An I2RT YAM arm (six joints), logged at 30 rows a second.
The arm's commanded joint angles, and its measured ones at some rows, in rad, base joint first. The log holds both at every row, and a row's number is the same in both.
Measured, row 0:
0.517 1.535 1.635 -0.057 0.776 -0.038
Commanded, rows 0 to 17:
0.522 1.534 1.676 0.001 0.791 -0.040
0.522 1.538 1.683 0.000 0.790 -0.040
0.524 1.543 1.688 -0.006 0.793 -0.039
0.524 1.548 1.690 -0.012 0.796 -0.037
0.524 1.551 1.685 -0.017 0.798 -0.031
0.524 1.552 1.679 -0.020 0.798 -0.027
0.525 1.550 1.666 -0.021 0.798 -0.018
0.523 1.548 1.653 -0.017 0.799 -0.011
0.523 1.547 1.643 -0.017 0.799 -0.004
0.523 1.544 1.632 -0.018 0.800 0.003
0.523 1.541 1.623 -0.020 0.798 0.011
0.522 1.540 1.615 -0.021 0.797 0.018
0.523 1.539 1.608 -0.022 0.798 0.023
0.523 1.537 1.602 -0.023 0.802 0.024
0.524 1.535 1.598 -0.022 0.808 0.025
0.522 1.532 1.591 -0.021 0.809 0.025
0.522 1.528 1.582 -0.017 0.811 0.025
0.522 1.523 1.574 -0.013 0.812 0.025
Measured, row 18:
0.519 1.547 1.583 -0.058 0.783 0.001
